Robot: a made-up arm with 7 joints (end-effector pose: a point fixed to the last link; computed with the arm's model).
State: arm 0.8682 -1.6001 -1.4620 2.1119 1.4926 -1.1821 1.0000
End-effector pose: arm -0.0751 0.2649 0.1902 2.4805 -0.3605 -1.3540
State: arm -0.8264 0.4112 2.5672 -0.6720 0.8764 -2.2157 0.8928
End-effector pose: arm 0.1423 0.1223 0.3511 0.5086 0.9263 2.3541
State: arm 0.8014 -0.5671 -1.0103 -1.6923 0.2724 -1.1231 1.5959
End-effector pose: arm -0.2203 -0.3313 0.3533 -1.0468 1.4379 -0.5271
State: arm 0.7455 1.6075 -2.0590 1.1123 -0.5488 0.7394 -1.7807
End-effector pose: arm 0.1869 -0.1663 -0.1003 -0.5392 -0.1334 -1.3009
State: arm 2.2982 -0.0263 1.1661 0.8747 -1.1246 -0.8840 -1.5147
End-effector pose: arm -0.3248 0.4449 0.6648 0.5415 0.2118 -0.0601
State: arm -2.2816 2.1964 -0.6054 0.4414 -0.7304 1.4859 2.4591
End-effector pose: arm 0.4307 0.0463 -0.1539 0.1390 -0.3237 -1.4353
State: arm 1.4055 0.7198 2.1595 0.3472 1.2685 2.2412 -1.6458
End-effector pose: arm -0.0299 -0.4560 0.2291 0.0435 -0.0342 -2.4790
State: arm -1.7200 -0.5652 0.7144 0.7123 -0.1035 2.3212 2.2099
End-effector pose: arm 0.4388 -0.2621 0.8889 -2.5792 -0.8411 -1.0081
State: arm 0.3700 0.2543 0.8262 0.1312 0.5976 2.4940 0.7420
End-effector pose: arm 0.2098 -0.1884 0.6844 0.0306 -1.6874 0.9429
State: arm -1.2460 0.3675 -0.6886 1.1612 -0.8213 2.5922 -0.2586
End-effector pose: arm 0.5068 -0.1455 0.3369 1.2441 -1.7984 -1.5588
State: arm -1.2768 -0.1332 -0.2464 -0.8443 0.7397 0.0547 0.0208
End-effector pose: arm 0.3837 -0.0715 0.3321 -0.8019 0.1857 1.5726
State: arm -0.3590 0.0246 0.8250 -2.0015 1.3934 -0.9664 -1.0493
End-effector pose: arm 0.2265 -0.1347 0.5967 0.6605 -2.7912 0.3454
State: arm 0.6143 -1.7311 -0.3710 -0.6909 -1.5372 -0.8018 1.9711
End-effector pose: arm -0.2774 -0.1404 -0.0034 0.6647 0.5600 -0.8604
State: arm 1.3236 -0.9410 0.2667 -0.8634 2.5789 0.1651 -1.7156
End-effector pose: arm -0.4016 0.2535 0.5322 0.0645 2.7426 0.1508
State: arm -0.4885 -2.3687 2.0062 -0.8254 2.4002 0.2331 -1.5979
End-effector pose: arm -0.4230 -0.3281 -0.1140 -0.0709 1.7224 -0.2369
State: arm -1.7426 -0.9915 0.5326 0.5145 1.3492 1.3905 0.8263
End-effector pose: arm 0.2434 -0.3478 0.6355 -1.1364 2.8611 -0.1467
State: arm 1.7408 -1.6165 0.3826 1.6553 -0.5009 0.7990 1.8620
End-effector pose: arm -0.3727 0.6695 0.3856 -0.0910 -2.2213 0.7713
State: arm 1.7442 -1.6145 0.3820 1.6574 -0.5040 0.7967 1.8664
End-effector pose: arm -0.3702 0.6696 0.3876 -0.0882 -2.2191 0.7624
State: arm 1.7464 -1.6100 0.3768 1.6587 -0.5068 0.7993 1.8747
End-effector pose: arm -0.3697 0.6681 0.3908 -0.0718 -2.2163 0.7563
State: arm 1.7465 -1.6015 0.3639 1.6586 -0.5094 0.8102 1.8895
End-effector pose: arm -0.3724 0.6636 0.3961 -0.0323 -2.2121 0.7547
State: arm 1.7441 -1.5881 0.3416 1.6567 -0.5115 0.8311 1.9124
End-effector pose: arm -0.3789 0.6553 0.4037 0.0349 -2.2053 0.7589
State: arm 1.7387 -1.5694 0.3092 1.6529 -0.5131 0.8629 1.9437
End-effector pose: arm -0.3895 0.6427 0.4135 0.1314 -2.1942 0.7701
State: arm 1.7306 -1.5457 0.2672 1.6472 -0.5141 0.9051 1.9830
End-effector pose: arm -0.4036 0.6254 0.4252 0.2543 -2.1764 0.7886
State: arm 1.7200 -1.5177 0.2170 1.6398 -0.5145 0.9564 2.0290
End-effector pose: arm -0.4205 0.6037 0.4378 0.3983 -2.1497 0.8148
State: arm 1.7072 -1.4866 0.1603 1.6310 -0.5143 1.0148 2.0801
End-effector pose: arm -0.4391 0.5777 0.4505 0.5565 -2.1124 0.8490
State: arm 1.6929 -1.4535 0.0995 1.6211 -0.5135 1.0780 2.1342
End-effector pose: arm -0.4582 0.5484 0.4624 0.7203 -2.0642 0.8905
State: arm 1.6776 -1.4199 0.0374 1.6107 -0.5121 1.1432 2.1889
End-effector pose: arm -0.4767 0.5171 0.4726 0.8808 -2.0065 0.9383
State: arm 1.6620 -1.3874 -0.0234 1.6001 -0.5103 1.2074 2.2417
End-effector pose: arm -0.4936 0.4853 0.4807 1.0303 -1.9423 0.9905
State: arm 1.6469 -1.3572 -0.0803 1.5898 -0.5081 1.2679 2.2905
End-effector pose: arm -0.5084 0.4546 0.4865 1.1627 -1.8759 1.0442
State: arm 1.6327 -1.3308 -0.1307 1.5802 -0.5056 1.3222 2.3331
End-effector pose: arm -0.5208 0.4267 0.4902 1.2738 -1.8124 1.0966
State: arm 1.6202 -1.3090 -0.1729 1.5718 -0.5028 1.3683 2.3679
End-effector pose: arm -0.5307 0.4028 0.4920 1.3614 -1.7564 1.1446
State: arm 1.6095 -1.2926 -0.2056 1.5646 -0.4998 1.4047 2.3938
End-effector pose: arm -0.5385 0.3839 0.4924 1.4259 -1.7120 1.1852
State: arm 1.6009 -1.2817 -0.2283 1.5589 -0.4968 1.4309 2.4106
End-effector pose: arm -0.5442 0.3702 0.4920 1.4689 -1.6809 1.2167
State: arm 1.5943 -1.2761 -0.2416 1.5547 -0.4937 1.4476 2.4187
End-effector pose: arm -0.5484 0.3617 0.4909 1.4930 -1.6634 1.2391
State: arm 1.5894 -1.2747 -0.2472 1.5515 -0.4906 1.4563 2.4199
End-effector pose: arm -0.5513 0.3573 0.4897 1.5027 -1.6575 1.2532
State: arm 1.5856 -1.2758 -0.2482 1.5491 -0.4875 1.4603 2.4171
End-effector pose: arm -0.5536 0.3556 0.4883 1.5040 -1.6583 1.2623
